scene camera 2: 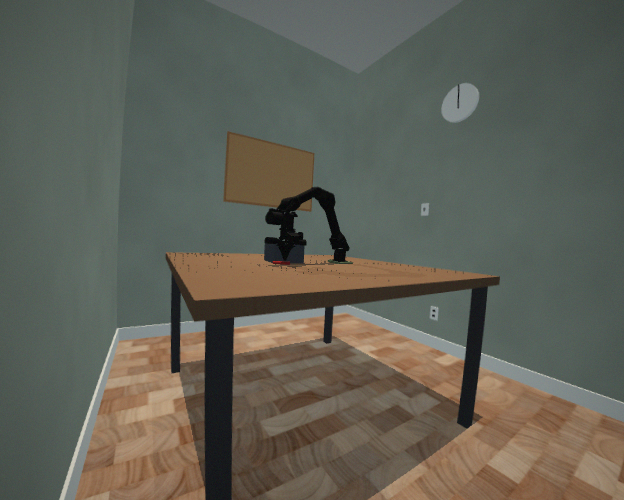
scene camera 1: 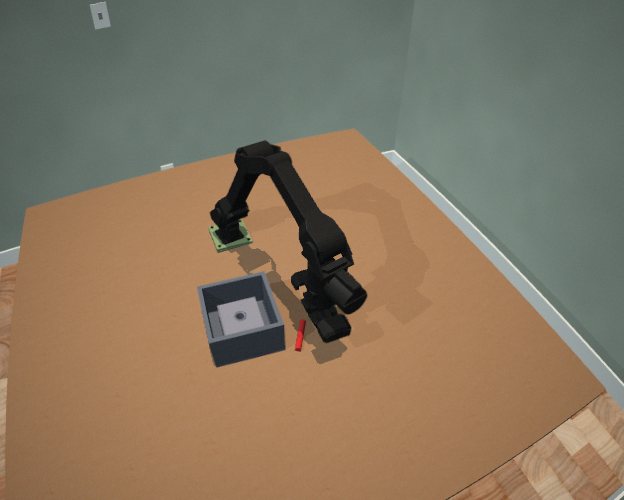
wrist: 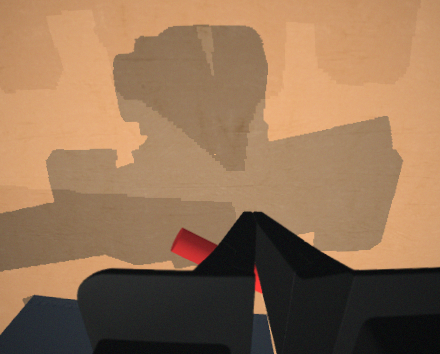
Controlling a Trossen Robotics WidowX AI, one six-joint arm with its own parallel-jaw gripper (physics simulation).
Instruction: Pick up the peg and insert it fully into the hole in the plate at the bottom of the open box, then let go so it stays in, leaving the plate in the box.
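Frame: origin at the arm's base, x ahead, y down, z left, level; metres.
Seen in the pictures: gripper, fingertip midpoint: (scene camera 2: 284, 260) (scene camera 1: 318, 326) (wrist: 251, 220); arm's base at its link origin: (scene camera 2: 339, 260) (scene camera 1: 229, 234).
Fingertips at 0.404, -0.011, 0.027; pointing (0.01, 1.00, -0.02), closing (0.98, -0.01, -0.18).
Offsets run from my fingertips to a thing's middle, as dx, dy, dz. "pt": to the spot under its first point. Level surfaces: height alone.
The red peg @[-0.011, +0.016, -0.040] (scene camera 1: 300, 335) (scene camera 2: 281, 262) (wrist: 194, 247) lies flat on the table just outside the box. The open dark blue-grey box @[-0.097, -0.026, -0.145] (scene camera 1: 247, 345) (scene camera 2: 297, 253) (wrist: 47, 320) stands beside it. The light plate @[-0.097, -0.011, -0.145] (scene camera 1: 227, 323) lies on the box's bottom, with its round hole @[pt -0.106, -0.024, -0.141] (scene camera 1: 240, 315) facing up. My gripper (scene camera 1: 310, 311) (scene camera 2: 284, 258) (wrist: 251, 220) is shut and empty, pointing down outside the box. In the wrist view its fingers cover the middle of the peg; one peg end shows at their left. The exact height of the fingertips above the table is hard to tell.
The brown table top @[dy +0.023] (scene camera 1: 156, 416) (scene camera 2: 234, 286) bears the box and the arm. The arm's base stands on a green mounting plate (scene camera 1: 214, 244) behind the box. The box walls rise around the plate. The arm's shadows fall across the table near the peg.
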